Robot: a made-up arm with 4 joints.
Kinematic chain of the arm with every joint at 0, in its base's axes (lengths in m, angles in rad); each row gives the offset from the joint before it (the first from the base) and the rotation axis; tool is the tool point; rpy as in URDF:
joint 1: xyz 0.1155 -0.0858 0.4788 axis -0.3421 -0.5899 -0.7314
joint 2: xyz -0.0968 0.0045 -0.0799 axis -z
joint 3: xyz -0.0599 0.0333 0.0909 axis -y
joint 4: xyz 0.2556 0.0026 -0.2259 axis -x
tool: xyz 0.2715 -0.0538 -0.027 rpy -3.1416 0 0
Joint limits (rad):
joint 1: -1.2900..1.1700
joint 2: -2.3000..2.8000
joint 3: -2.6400..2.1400
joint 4: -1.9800..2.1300
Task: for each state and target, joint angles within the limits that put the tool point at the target. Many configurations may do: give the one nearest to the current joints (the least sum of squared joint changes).
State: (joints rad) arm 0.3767 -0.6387 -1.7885 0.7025
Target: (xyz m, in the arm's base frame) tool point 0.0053 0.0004 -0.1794
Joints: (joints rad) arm 1.0154 0.1338 -1.8722 0.6559
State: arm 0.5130 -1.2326 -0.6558 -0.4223
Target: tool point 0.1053 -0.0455 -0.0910
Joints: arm 0.1360 -1.1770 -0.8877 -0.2225
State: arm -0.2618 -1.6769 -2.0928 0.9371
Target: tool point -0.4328 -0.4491 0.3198
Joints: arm 0.3778 -0.9114 -2.5881 1.0242
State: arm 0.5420 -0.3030 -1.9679 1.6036
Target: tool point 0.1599 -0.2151 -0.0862
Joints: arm 0.8836 -0.2307 -1.3656 1.6504
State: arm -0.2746 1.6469 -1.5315 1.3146
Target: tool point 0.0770 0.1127 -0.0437
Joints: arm -0.0411 1.9466 -1.5089 1.4520
